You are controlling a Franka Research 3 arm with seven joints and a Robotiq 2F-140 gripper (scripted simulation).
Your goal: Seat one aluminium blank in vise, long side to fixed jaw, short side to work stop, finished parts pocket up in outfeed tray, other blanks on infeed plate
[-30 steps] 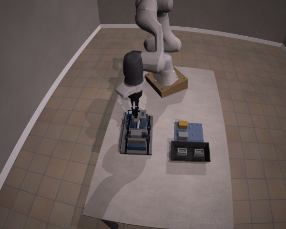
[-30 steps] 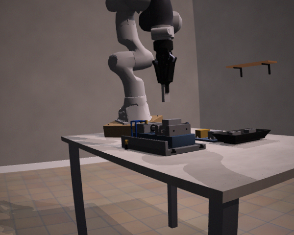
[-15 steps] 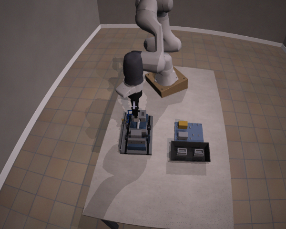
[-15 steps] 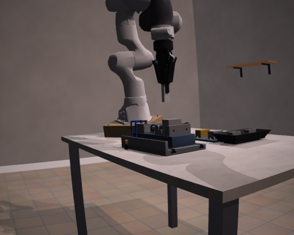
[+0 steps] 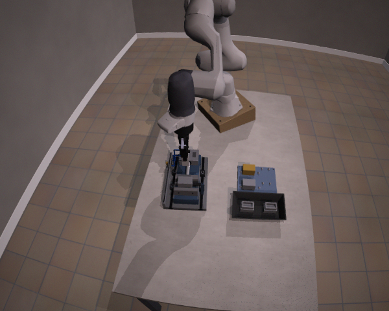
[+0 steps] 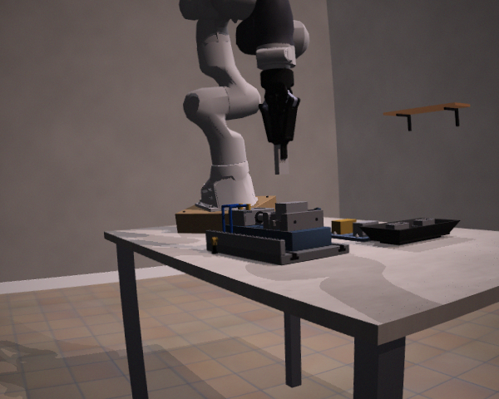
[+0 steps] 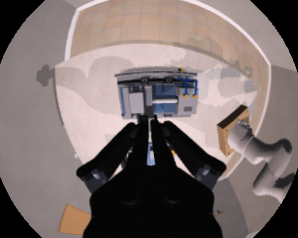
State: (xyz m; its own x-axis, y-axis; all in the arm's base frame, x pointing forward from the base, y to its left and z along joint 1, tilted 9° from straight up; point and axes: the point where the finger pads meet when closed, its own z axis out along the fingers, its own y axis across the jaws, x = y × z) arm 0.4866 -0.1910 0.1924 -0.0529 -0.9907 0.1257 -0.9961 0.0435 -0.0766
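My hand is 4 cm past the dark rail, 9 cm to the left of it and 18 cm above it. From my hand the other things lie so: brass blank: 9 cm behind, 29 cm to the left, 18 cm below.
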